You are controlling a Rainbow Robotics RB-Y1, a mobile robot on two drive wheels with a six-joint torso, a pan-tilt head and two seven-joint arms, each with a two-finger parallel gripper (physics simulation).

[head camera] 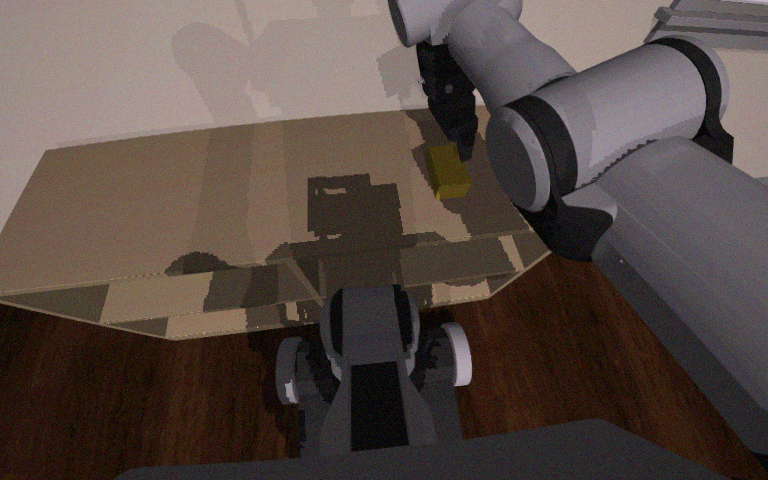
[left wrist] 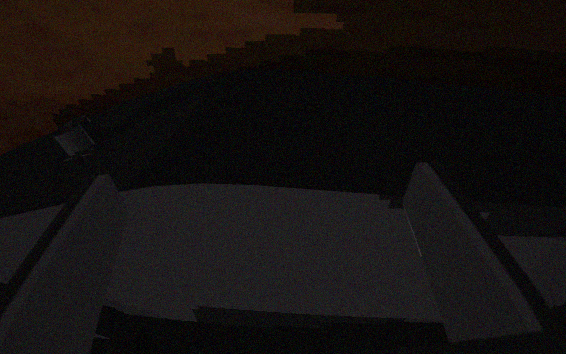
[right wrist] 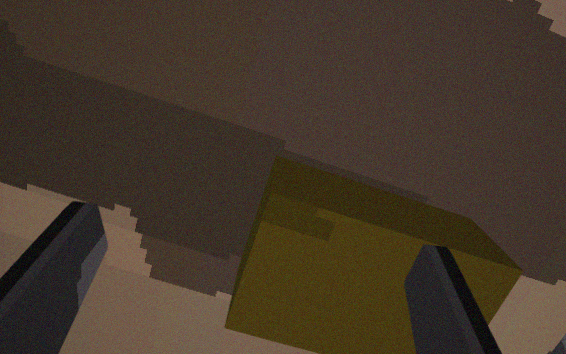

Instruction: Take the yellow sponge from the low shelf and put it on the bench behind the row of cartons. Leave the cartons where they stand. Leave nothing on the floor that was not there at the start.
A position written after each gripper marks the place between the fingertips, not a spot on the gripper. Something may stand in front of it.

right gripper: head camera 453,140; right wrist 259,245; not seen in the left wrist view (out of frame)
yellow sponge: head camera; right wrist; not seen in the left wrist view (out of frame)
same spot on yellow sponge: (right wrist: 327,257) = (head camera: 452,155)
